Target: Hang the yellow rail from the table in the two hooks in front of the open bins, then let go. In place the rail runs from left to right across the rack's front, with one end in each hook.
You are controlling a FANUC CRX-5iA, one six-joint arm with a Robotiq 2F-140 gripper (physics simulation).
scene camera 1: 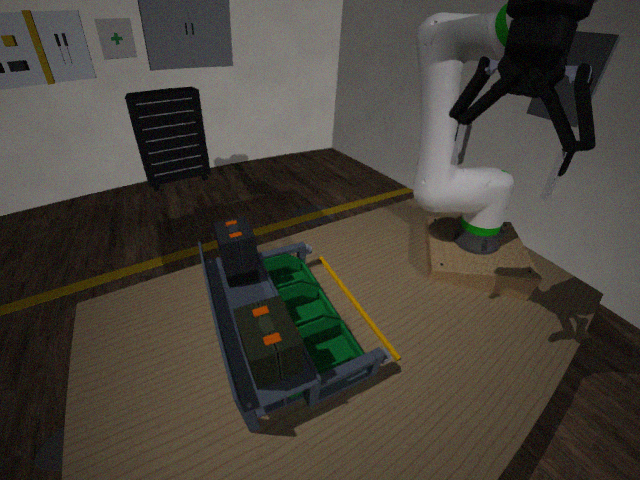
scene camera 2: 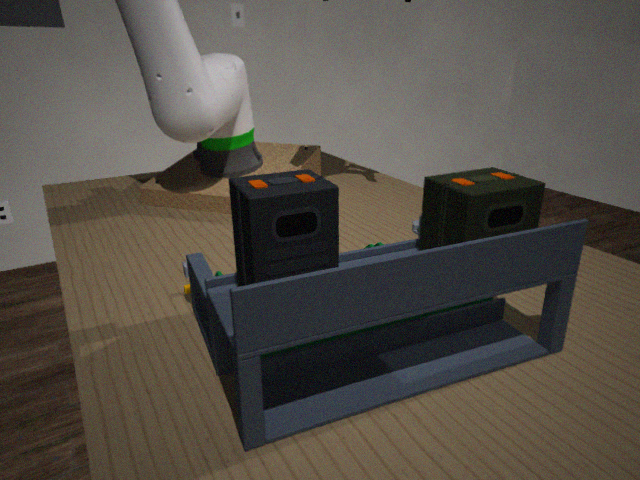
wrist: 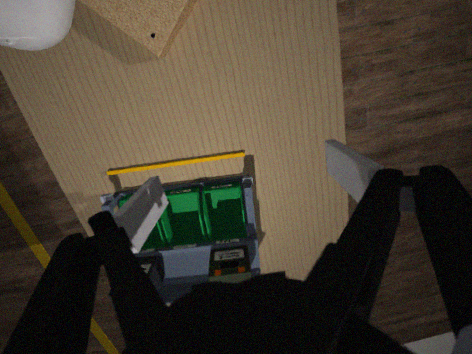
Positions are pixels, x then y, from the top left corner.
Scene:
my gripper: scene camera 1; wrist; not seen in scene camera 2 (out of frame)
olive green case: scene camera 1; scene camera 2; wrist 232, 264
same spot on olive green case: (scene camera 1: 273, 346) = (scene camera 2: 514, 175)
same spot on my gripper: (wrist: 345, 279) = (scene camera 1: 554, 87)

